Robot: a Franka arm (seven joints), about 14 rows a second.
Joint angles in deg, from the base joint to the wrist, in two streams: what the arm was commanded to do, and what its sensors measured. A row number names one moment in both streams.
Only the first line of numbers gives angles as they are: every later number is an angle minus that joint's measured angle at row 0.
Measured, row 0:
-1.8, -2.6, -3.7, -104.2, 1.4, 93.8, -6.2
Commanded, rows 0 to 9:
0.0, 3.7, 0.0, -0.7, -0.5, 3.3, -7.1
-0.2, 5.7, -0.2, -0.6, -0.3, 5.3, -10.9
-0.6, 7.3, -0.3, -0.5, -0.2, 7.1, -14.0
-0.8, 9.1, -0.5, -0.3, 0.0, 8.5, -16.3
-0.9, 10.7, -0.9, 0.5, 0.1, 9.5, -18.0
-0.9, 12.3, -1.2, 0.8, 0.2, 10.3, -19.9
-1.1, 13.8, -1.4, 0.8, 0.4, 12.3, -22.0
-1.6, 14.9, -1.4, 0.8, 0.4, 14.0, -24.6
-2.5, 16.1, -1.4, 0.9, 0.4, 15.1, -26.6
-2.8, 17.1, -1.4, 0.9, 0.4, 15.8, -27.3
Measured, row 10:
-1.7, 14.7, -1.3, -1.0, 0.0, 15.0, -24.0
